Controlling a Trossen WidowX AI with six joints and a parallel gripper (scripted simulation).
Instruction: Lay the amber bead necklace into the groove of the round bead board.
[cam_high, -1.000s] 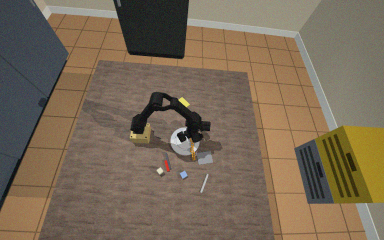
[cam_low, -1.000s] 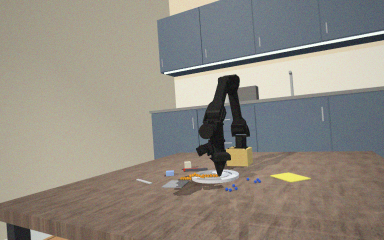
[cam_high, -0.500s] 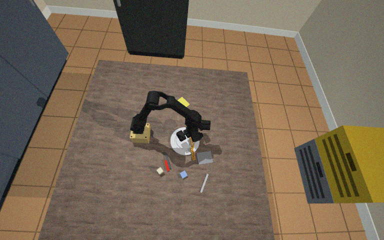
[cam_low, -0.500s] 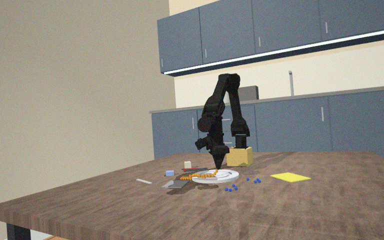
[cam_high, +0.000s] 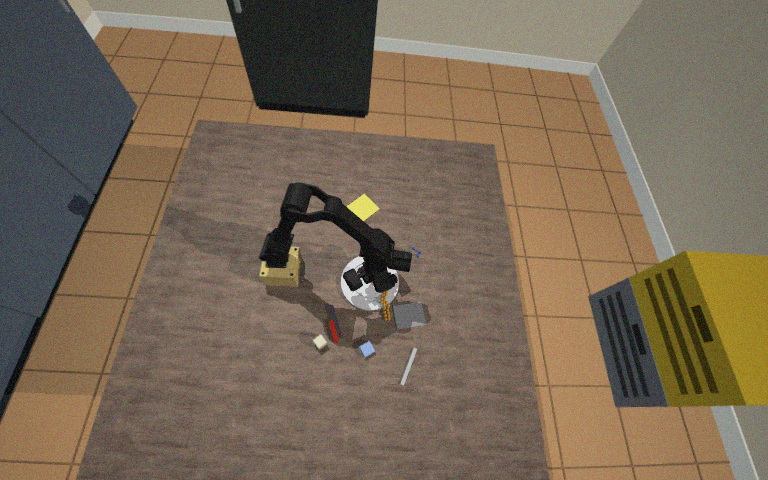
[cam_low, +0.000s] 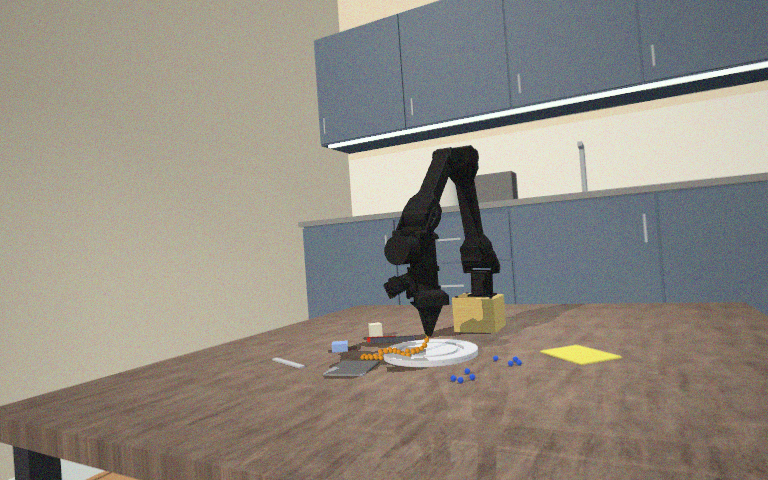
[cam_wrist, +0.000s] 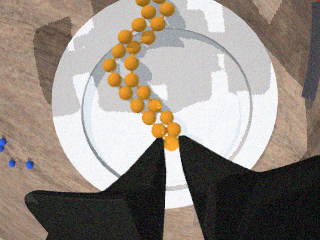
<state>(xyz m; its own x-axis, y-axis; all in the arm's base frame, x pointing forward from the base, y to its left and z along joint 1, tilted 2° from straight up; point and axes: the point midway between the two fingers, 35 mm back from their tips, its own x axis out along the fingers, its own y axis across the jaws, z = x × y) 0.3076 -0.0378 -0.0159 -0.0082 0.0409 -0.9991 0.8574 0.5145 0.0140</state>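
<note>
Right now the grey square tile is 13 cm ahead of my gripper tip, 11 cm to the right of it and 4 cm below it. Round my gripper tip: cream cube 16 cm behind, 21 cm to the right, 2 cm below; red stick 11 cm behind, 16 cm to the right, 3 cm below; light blue cube 1 cm behind, 23 cm to the right, 3 cm below.
</note>
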